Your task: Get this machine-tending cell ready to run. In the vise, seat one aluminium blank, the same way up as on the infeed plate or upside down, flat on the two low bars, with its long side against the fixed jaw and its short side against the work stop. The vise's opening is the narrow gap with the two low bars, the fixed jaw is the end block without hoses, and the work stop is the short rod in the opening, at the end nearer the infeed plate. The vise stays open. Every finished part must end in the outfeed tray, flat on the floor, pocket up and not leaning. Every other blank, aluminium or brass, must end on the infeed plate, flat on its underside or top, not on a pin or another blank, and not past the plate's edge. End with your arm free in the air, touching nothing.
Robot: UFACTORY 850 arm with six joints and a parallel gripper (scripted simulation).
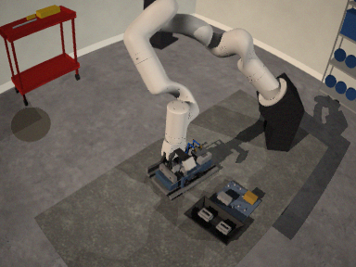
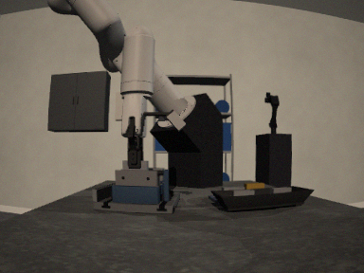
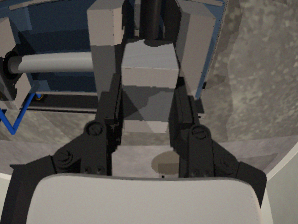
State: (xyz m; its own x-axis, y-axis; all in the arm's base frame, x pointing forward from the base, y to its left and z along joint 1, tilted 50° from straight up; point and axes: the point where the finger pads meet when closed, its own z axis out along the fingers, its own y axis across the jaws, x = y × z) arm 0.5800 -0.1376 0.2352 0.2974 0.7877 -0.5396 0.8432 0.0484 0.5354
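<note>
Right now my hand is 7 cm past the vise, 3 cm to the right of it and 8 cm above it. The rest, counted from my hand: brass blank 9 cm behind, 38 cm to the left, 10 cm below.
</note>
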